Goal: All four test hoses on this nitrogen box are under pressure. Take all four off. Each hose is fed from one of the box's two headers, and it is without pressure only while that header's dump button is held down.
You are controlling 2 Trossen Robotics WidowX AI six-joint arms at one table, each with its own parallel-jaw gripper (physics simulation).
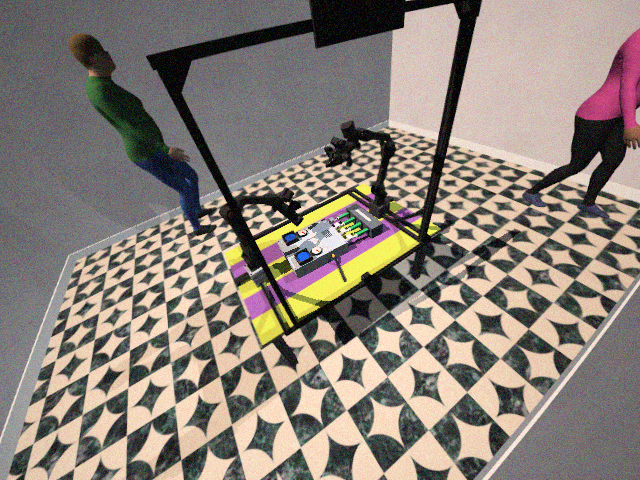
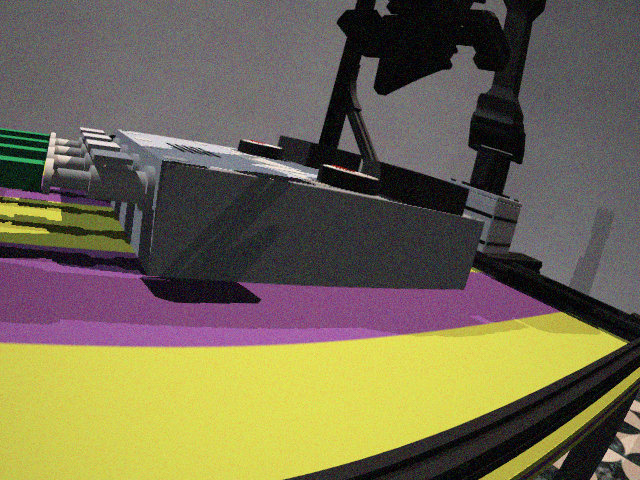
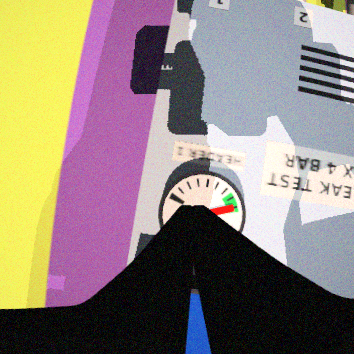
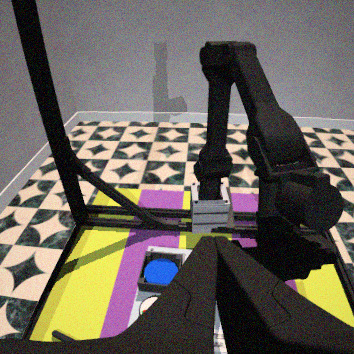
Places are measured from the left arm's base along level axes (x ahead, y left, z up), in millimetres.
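Pixels of known places: left gripper, fingertip midpoint: (image 2: 378, 92) (image 3: 190, 216); right gripper, fingertip midpoint: (image 1: 325, 167) (image 4: 211, 246); left arm's base, origin of the base link: (image 1: 254, 265) (image 2: 485, 191) (image 4: 209, 192); right arm's base, origin of the base link: (image 1: 379, 202).
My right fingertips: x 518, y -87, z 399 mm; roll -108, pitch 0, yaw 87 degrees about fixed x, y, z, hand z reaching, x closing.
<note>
For each thing: its top centre in the pictures, then the offset to it from my right fingertips. "spot": a spot on its surface instead. Level surfaces: height alone.
- gauge, surface spot: (image 3: 220, 197) spot: 151 mm back, 118 mm left, 415 mm down
- grey block, surface spot: (image 1: 372, 223) spot: 202 mm ahead, 123 mm right, 430 mm down
- thin dark rod, surface spot: (image 4: 65, 337) spot: 167 mm back, 247 mm right, 496 mm down
- table, its level: 510 mm down
The grey nitrogen box (image 1: 330, 245) (image 2: 310, 232) (image 3: 240, 105) lies on the striped table. Green-sleeved hoses (image 1: 359, 232) (image 2: 23, 170) line up with the pale fittings at its end; whether each is fully seated is too small to tell. Two blue dump buttons show, one nearer the front (image 1: 303, 256) (image 4: 161, 271) and one behind (image 1: 290, 237). A gauge (image 3: 220, 197) has its red needle at the green band. My left gripper (image 1: 298, 221) (image 2: 381, 91) (image 3: 190, 216) is shut and empty above the box, with blue showing between its fingers. My right gripper (image 4: 211, 246) is shut and empty, raised high beyond the hoses.
A grey block (image 1: 372, 223) stands at the hoses' far end. A thin dark rod (image 1: 339, 268) (image 4: 65, 337) stands beside the box. Black frame posts (image 1: 448, 118) (image 4: 45, 100) rise around the table (image 1: 310, 304) (image 2: 206, 403). Two people stand beyond it.
</note>
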